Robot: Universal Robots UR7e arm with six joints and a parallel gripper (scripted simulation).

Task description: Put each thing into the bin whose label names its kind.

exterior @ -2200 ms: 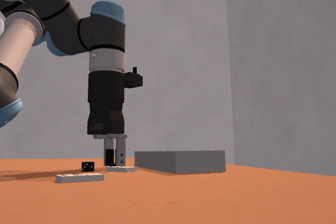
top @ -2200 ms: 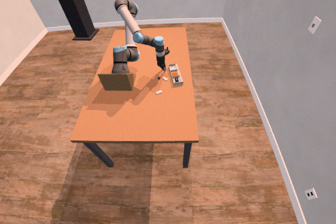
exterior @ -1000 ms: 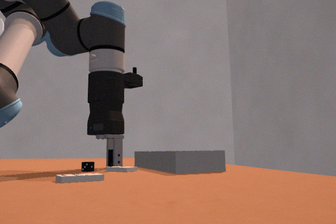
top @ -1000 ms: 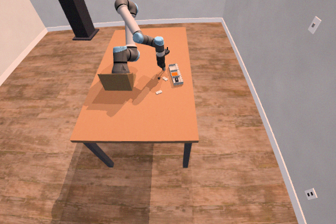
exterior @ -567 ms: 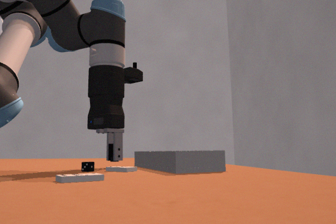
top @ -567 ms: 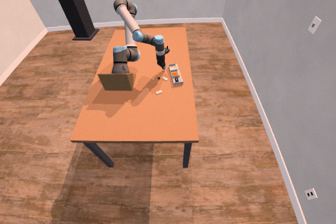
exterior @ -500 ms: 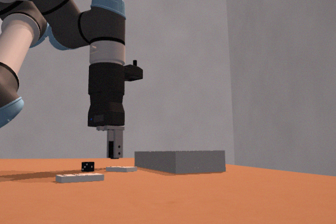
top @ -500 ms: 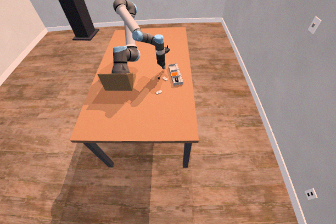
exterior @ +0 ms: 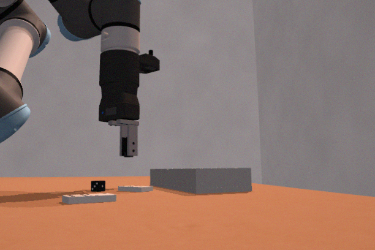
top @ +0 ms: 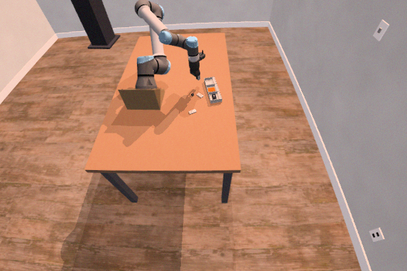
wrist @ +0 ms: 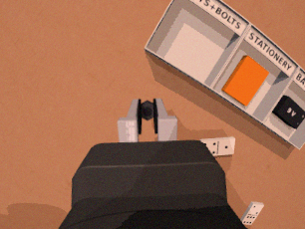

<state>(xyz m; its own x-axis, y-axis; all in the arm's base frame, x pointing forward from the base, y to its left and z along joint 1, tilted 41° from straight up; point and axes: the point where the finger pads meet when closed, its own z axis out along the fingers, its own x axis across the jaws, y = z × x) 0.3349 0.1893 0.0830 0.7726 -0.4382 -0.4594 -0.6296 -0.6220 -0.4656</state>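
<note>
Now: the small black piece 20 mm below my hand. From my hand the other things lie so: grey bin tray: 120 mm ahead, 60 mm to the right, 60 mm below; then orange domino: 110 mm ahead, 60 mm to the right, 60 mm below; then black die: 120 mm to the right, 70 mm below, 30 mm behind.
</note>
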